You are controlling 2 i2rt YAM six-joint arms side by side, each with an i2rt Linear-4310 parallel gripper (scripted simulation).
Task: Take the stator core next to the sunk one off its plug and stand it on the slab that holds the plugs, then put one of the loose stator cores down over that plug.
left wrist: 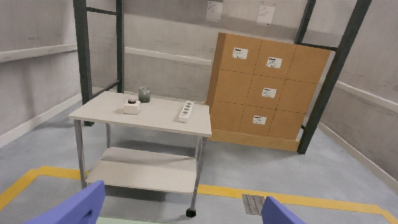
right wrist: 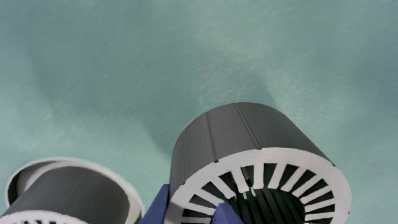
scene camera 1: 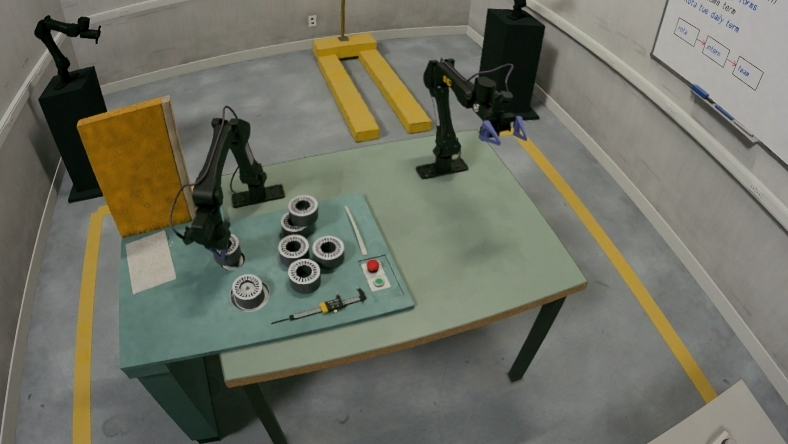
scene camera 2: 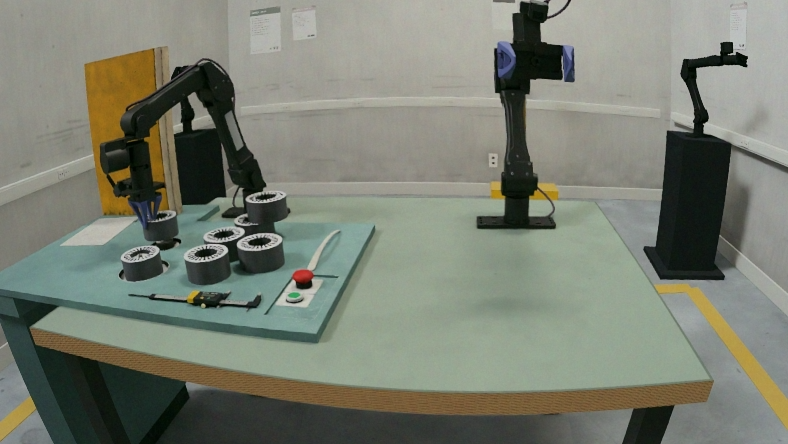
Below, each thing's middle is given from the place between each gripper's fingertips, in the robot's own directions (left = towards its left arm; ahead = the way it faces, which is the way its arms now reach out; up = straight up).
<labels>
Now: the paper sheet (scene camera 1: pixel 149 259) 8 cm behind my right hand (scene camera 2: pixel 149 226), 29 cm to the right of it and 6 cm below it. The rest, counted from my right hand: orange board (scene camera 1: pixel 135 152): 25 cm behind, 25 cm to the right, 19 cm above.
Now: left hand (scene camera 2: pixel 543 62) 1130 mm to the left of the orange board, 300 mm past it and 140 mm above it. From my left hand the other things lie so: paper sheet: 1170 mm to the right, 390 mm below, 130 mm behind.
</labels>
